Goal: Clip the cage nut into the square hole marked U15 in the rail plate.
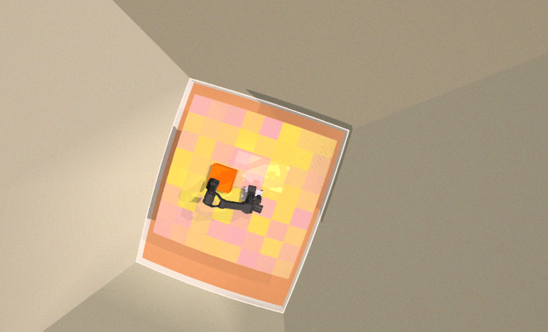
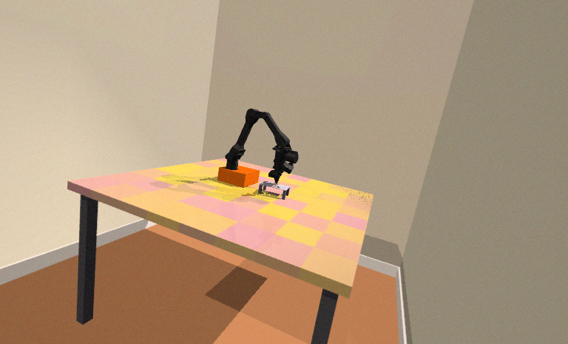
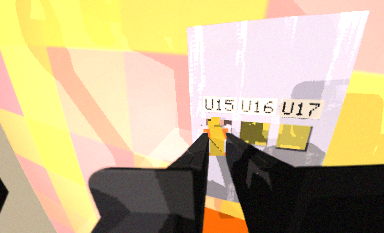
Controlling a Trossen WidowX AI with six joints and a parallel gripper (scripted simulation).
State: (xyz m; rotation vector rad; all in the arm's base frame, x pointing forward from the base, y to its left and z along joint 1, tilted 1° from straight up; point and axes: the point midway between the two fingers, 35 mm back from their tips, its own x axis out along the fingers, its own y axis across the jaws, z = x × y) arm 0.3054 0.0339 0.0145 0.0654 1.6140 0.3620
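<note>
The cage nut lies 1 cm below my gripper tip.
</note>
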